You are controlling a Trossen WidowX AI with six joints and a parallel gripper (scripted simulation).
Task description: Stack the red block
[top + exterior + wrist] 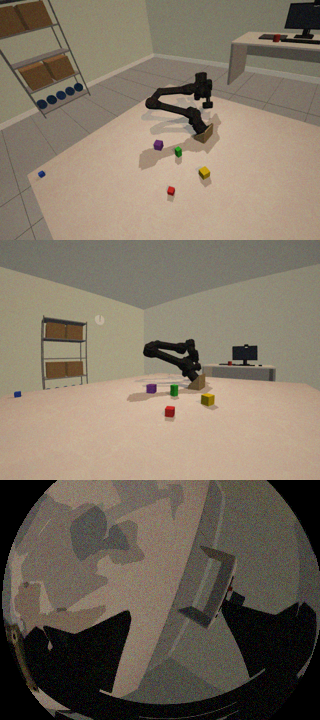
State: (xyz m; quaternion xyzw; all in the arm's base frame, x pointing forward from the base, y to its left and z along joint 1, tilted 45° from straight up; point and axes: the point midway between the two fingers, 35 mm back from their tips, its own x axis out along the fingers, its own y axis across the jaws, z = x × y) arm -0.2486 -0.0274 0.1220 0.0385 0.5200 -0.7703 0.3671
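The red block lies 650 mm ahead of my gripper tip, 190 mm to the left of it and 100 mm below it. Also, from my gripper tip: yellow block: 490 mm ahead, 260 mm to the left, 90 mm below; purple block: 490 mm ahead, 50 mm to the right, 90 mm below; small blue block: 1060 mm ahead, 440 mm to the right, 100 mm below.
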